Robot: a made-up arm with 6 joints. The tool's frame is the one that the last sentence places.
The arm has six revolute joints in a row. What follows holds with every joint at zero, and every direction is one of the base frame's.
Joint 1 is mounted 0.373 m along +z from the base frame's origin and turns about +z.
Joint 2 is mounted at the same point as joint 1 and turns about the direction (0, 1, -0.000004).
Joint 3 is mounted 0.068 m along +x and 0.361 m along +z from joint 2 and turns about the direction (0, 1, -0.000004).
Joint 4 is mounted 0.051 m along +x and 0.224 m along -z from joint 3 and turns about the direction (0, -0.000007, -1).
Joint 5 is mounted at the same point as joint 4 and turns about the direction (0, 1, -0.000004).
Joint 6 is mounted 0.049 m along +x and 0.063 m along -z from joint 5 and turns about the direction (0, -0.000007, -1).
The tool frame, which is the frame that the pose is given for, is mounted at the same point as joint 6; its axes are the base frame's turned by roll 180, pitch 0 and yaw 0 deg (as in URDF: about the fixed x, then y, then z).
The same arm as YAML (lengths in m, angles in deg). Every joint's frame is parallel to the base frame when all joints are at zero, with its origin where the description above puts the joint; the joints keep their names.
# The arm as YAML. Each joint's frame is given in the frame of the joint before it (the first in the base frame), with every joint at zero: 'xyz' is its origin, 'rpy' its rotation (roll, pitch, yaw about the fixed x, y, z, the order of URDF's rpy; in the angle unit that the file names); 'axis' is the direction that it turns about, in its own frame. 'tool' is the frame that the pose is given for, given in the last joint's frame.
units:
  length: m
  angle: deg
joints:
  - name: joint 1
    type: revolute
    origin:
      xyz: [0.0, 0.0, 0.373]
      rpy: [0.0, 0.0, 0.0]
    axis: [0.0, 0.0, 1.0]
  - name: joint 2
    type: revolute
    origin:
      xyz: [0.0, 0.0, 0.0]
      rpy: [0.0, 0.0, 0.0]
    axis: [0.0, 1.0, 0.0]
  - name: joint 3
    type: revolute
    origin:
      xyz: [0.068, 0.0, 0.361]
      rpy: [0.0, 0.0, 0.0]
    axis: [0.0, 1.0, 0.0]
  - name: joint 4
    type: revolute
    origin:
      xyz: [0.051, 0.0, -0.224]
      rpy: [0.0, 0.0, 0.0]
    axis: [0.0, 0.0, -1.0]
  - name: joint 5
    type: revolute
    origin:
      xyz: [0.0, 0.0, 0.0]
      rpy: [0.0, 0.0, 0.0]
    axis: [0.0, 1.0, 0.0]
  - name: joint 6
    type: revolute
    origin:
      xyz: [0.049, 0.0, -0.063]
      rpy: [0.0, 0.0, 0.0]
    axis: [0.0, 0.0, -1.0]
tool:
  origin:
    xyz: [0.0, 0.0, 0.0]
    rpy: [180.0, 0.0, 0.0]

